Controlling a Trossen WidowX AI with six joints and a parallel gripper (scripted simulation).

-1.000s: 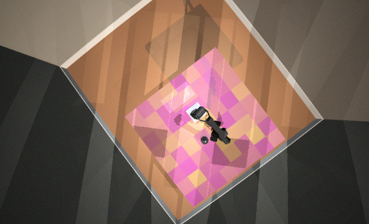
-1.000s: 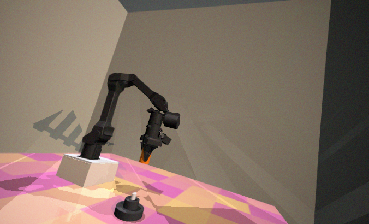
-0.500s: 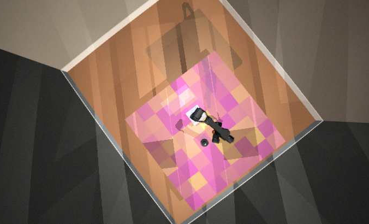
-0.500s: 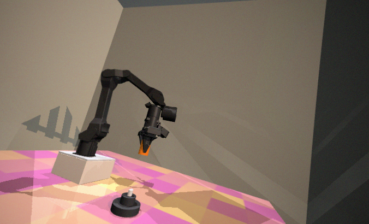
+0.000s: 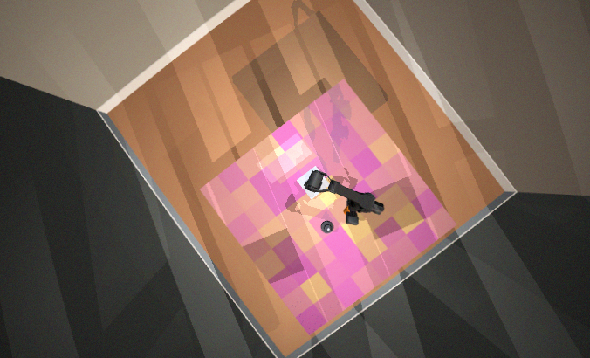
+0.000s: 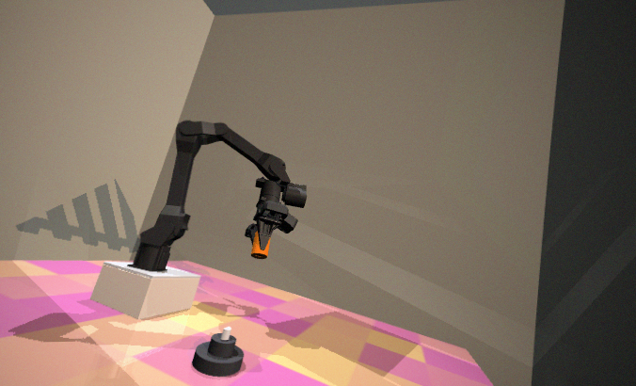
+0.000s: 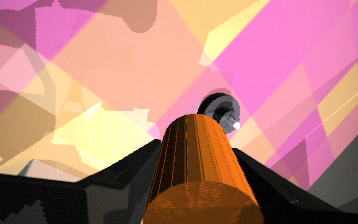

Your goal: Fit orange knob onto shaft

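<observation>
My gripper tip is now 30 mm below the orange knob, 10 mm to the right of it and 10 mm past it. Also, from my gripper tip: dark round pedestal 170 mm to the right, 160 mm below, 30 mm ahead.
</observation>
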